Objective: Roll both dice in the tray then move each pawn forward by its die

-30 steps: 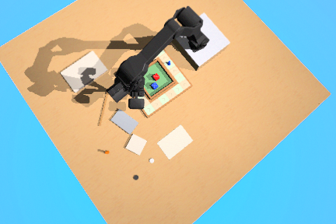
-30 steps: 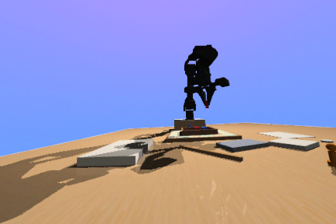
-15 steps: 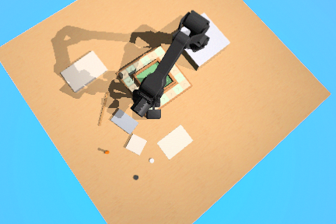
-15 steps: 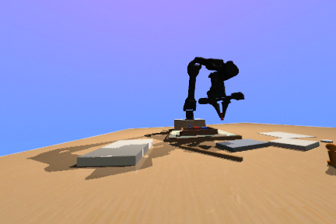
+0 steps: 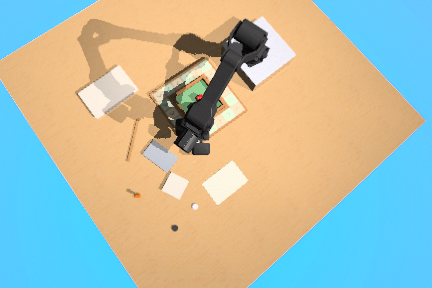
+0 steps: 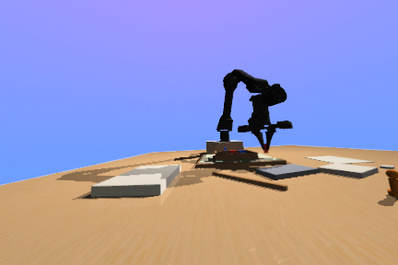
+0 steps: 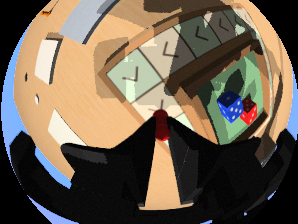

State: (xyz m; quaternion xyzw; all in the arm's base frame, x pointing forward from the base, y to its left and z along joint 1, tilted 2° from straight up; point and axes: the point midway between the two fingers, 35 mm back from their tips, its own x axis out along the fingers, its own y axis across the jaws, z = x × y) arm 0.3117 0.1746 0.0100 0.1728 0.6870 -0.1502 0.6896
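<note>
The blue pawn is 15 cm behind my gripper tip, 16 cm to the right of it and 1 cm below it. From my gripper tip the other things lie so: green tray (5 cm behind, 12 cm to the right, 3 cm below); red pawn (1 cm above); grey slab (18 cm ahead, 1 cm to the left, 3 cm below).
</note>
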